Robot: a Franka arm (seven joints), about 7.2 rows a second.
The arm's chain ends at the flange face. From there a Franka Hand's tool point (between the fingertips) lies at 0.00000 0.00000 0.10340 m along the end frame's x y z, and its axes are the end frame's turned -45 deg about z.
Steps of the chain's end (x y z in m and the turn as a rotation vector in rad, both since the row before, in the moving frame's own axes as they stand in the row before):
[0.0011 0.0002 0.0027 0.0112 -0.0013 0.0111]
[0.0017 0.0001 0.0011 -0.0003 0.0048 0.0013]
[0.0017 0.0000 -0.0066 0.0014 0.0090 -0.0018]
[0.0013 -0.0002 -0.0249 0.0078 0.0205 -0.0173]
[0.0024 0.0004 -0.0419 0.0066 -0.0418 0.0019]
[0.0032 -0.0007 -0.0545 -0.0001 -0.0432 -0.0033]
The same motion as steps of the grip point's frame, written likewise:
[0.0014 0.0000 0.0027 0.0088 0.0070 0.0111]
[0.0015 0.0016 0.0011 -0.0036 0.0032 0.0013]
[0.0020 0.0018 -0.0066 -0.0054 0.0074 -0.0018]
[0.0031 0.0017 -0.0249 -0.0090 0.0200 -0.0173]
[-0.0012 -0.0016 -0.0420 0.0342 -0.0249 0.0019]
[-0.0004 -0.0014 -0.0546 0.0305 -0.0306 -0.0033]

